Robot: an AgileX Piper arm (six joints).
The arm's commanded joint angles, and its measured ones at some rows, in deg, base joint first. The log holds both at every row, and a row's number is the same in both.
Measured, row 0:
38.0, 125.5, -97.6, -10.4, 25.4, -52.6
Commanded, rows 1 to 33:
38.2, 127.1, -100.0, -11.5, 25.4, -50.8
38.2, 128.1, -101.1, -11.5, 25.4, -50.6
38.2, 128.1, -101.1, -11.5, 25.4, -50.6
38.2, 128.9, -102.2, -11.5, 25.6, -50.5
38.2, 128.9, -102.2, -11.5, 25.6, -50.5
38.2, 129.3, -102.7, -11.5, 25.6, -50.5
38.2, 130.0, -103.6, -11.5, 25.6, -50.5
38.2, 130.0, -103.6, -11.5, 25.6, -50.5
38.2, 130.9, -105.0, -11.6, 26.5, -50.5
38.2, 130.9, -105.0, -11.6, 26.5, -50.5
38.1, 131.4, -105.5, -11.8, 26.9, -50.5
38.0, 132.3, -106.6, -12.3, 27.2, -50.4
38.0, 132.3, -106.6, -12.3, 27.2, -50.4
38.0, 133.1, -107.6, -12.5, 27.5, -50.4
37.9, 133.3, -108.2, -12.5, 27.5, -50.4
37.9, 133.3, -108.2, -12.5, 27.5, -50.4
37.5, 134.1, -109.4, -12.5, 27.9, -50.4
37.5, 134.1, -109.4, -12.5, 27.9, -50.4
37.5, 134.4, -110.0, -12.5, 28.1, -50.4
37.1, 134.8, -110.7, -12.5, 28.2, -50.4
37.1, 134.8, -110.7, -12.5, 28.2, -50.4
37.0, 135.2, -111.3, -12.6, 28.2, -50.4
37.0, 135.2, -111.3, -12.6, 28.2, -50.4
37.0, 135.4, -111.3, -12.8, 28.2, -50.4
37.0, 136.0, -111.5, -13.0, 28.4, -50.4
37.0, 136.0, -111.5, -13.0, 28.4, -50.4
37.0, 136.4, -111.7, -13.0, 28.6, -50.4
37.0, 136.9, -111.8, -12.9, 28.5, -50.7
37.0, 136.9, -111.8, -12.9, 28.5, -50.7
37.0, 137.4, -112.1, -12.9, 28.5, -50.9
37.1, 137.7, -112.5, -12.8, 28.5, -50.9
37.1, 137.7, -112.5, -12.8, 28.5, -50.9
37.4, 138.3, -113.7, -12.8, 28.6, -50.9
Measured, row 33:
37.1, 137.9, -112.2, -12.8, 28.4, -50.9
